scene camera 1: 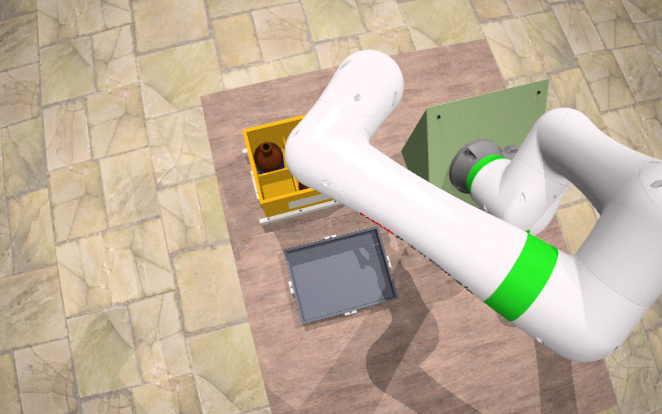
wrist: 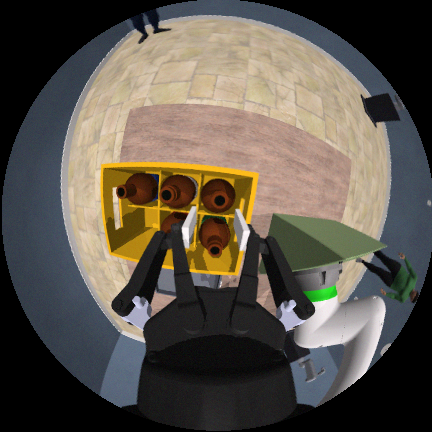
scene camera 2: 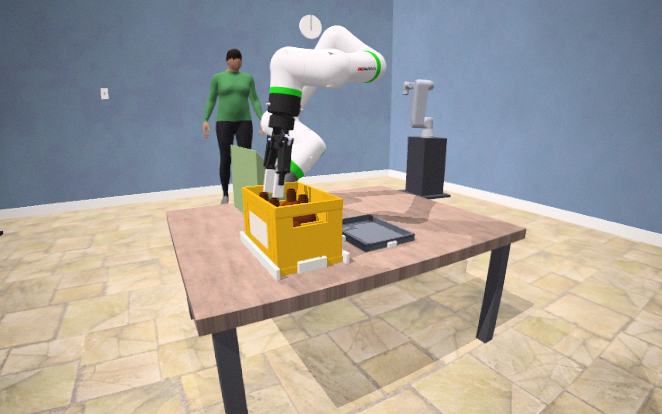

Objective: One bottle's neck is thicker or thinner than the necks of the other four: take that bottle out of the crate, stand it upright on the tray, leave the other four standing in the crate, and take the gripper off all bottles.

Scene:
My gripper shows in the wrist view and in scene camera 2; in scene camera 1 it is hidden by my arm. The same spot on my gripper: [scene camera 2: 274,182] is [wrist: 190,216].

